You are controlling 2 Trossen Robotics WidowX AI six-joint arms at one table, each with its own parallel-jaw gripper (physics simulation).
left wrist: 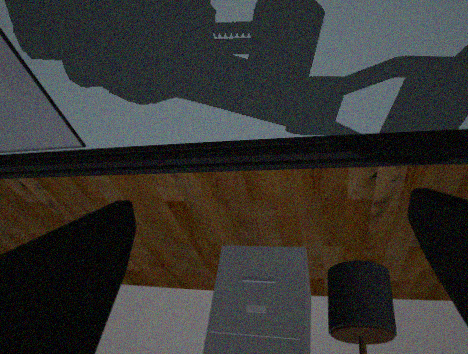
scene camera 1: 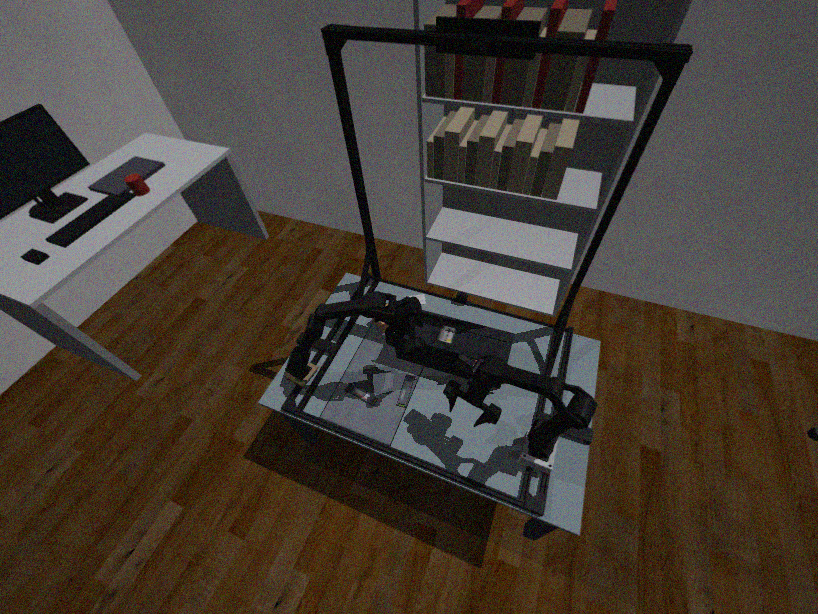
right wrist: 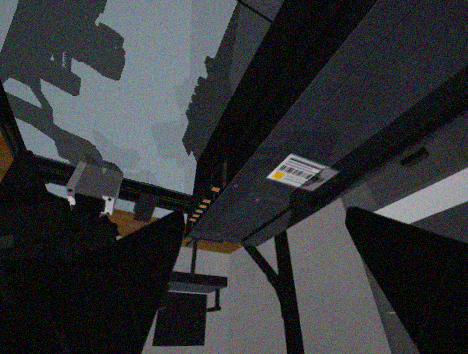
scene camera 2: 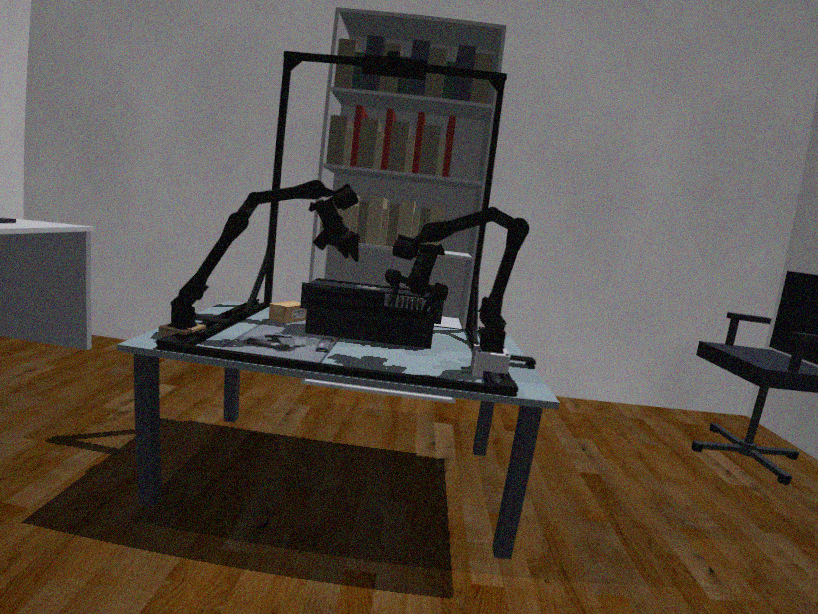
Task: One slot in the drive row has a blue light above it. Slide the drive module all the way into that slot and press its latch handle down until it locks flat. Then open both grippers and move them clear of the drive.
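Pixels of known places: left gripper, fingertip midpoint: (left wrist: 271,208) (scene camera 1: 462,418) (right wrist: 30,166) (scene camera 2: 407,310); right gripper, fingertip midpoint: (scene camera 1: 424,336) (right wrist: 264,217) (scene camera 2: 352,259); left arm's base, link origin: (scene camera 1: 539,448) (right wrist: 90,202) (scene camera 2: 491,349); right arm's base, link origin: (scene camera 1: 301,371) (scene camera 2: 182,325).
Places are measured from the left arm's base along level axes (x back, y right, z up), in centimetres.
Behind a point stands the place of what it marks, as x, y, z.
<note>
The black drive chassis (scene camera 1: 468,350) (scene camera 2: 364,317) @(-41.3, 18.7, 0.8) stands at the back middle of the table (scene camera 1: 577,366) @(8.4, 40.8, -7.3) (scene camera 2: 522,390) @(8.4, -12.2, -7.3). Its top, with a white barcode label (right wrist: 299,170) @(-42.2, 24.6, 10.3), fills the right wrist view, and a row of amber lights (right wrist: 202,205) @(-28.5, 18.5, 9.7) shows on its front. A ribbed lighter section (scene camera 2: 404,300) @(-28.5, 17.9, 8.4) sits at the front's right end. I cannot make out a blue light or the latch handle. My left gripper (scene camera 1: 470,407) @(-26.3, -3.3, 9.2) (scene camera 2: 413,283) (left wrist: 271,208) @(-26.3, -3.3, 9.2) is open, low by the chassis's right end. My right gripper (scene camera 2: 336,238) (right wrist: 264,217) @(-46.8, 15.5, 20.1) is open, high above the left part.
A black gantry frame (scene camera 1: 346,122) @(-87.5, 52.3, 71.8) (scene camera 2: 279,183) @(-87.2, 54.7, 44.3) surrounds the table, with a low black rail (left wrist: 232,154) @(-32.3, -16.6, -5.6) (scene camera 2: 346,368) @(-39.7, -18.6, -5.4) along the front edge. A small tan box (scene camera 2: 285,312) @(-71.7, 27.3, -3.0) sits left of the chassis. A bookshelf (scene camera 1: 498,238) (scene camera 2: 419,24) stands behind.
</note>
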